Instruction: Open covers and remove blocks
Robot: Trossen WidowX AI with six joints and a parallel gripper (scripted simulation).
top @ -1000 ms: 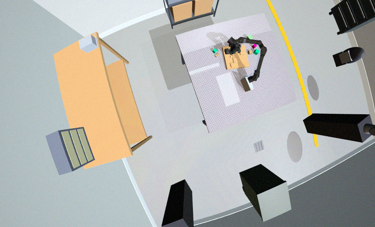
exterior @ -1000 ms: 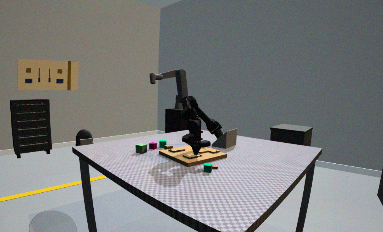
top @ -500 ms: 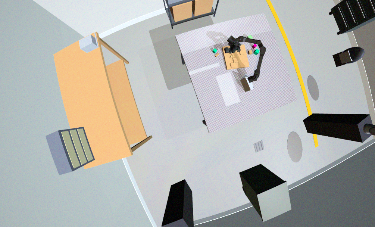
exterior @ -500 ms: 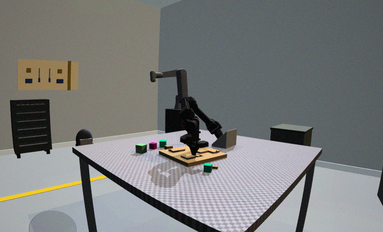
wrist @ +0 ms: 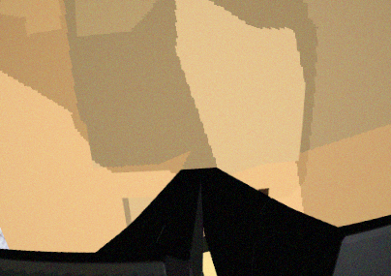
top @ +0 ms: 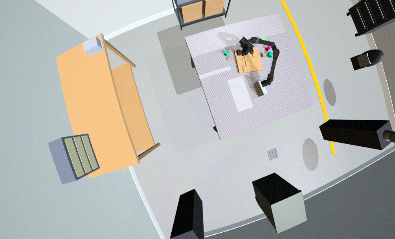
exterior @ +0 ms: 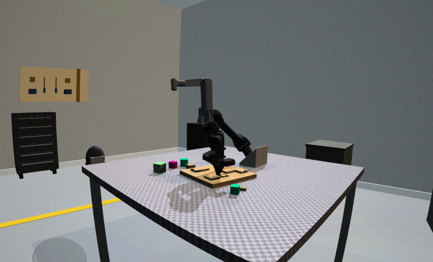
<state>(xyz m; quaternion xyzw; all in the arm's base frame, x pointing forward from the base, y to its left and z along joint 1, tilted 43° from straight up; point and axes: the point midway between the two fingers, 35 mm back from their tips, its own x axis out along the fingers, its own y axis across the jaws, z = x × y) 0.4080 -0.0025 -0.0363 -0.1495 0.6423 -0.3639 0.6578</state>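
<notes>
Right now my gripper tip is 70 mm past the puzzle board, 50 mm to the left of it and 10 mm above it. The rest, counted from my gripper tip: magenta block (350 mm to the right, 50 mm behind, 10 mm below); then light green block (340 mm to the right, 70 mm ahead).
</notes>
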